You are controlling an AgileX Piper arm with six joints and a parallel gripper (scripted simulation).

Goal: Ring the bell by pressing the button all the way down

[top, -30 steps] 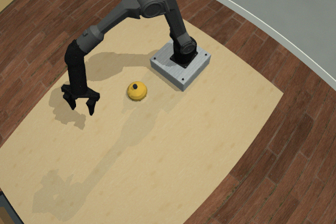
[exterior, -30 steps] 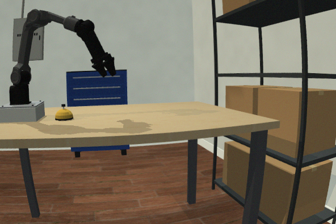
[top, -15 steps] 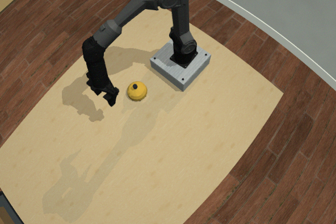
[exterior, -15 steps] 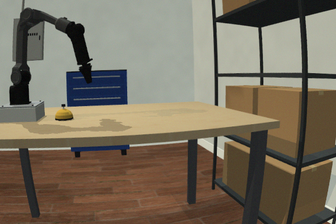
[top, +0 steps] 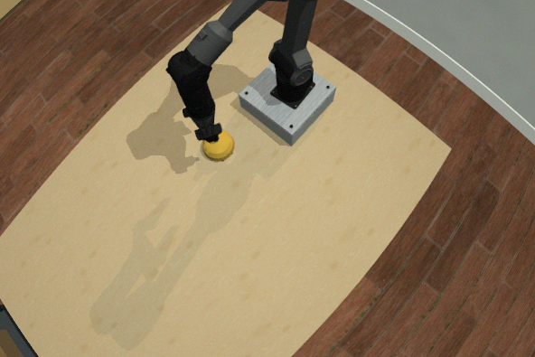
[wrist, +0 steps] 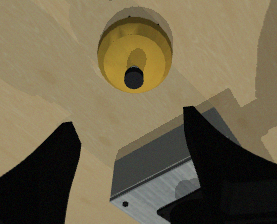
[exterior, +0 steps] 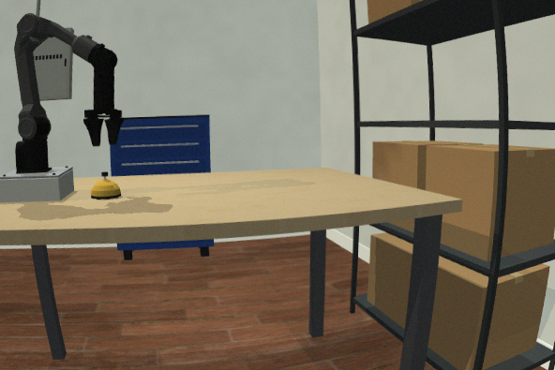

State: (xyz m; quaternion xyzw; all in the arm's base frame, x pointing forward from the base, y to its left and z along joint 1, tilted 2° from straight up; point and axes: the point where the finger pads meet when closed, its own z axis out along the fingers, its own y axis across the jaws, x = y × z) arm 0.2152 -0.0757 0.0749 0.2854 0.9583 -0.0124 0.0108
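Right now my hand is 9 cm above the button. The rest, counted from my hand: yellow dome bell: 10 cm below.
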